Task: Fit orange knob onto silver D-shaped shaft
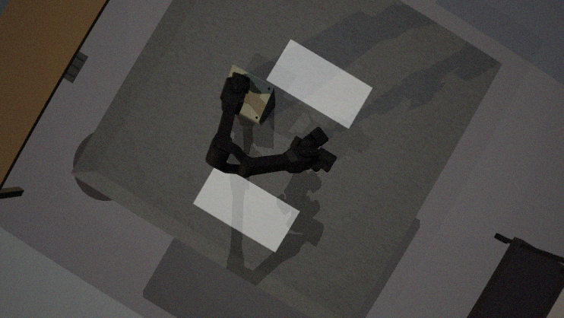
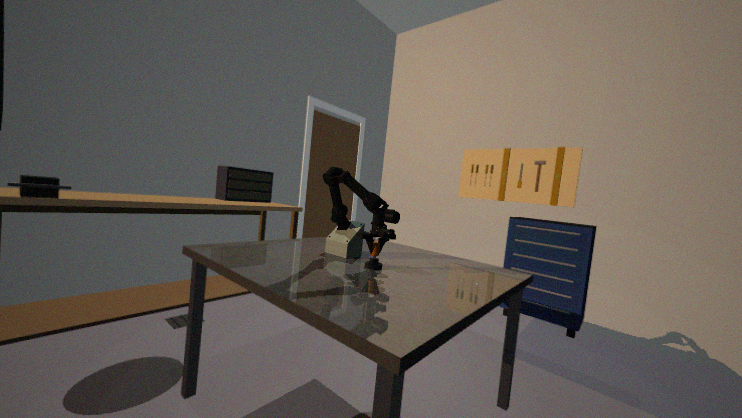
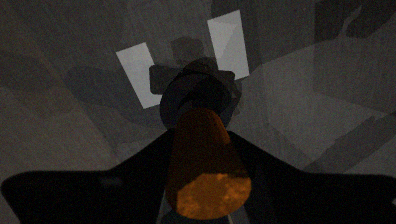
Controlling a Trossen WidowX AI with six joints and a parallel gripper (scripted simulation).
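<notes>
Right now the orange knob is 3 cm above my gripper tip. Round my gripper tip: dark round pedestal (4 cm below).
</notes>
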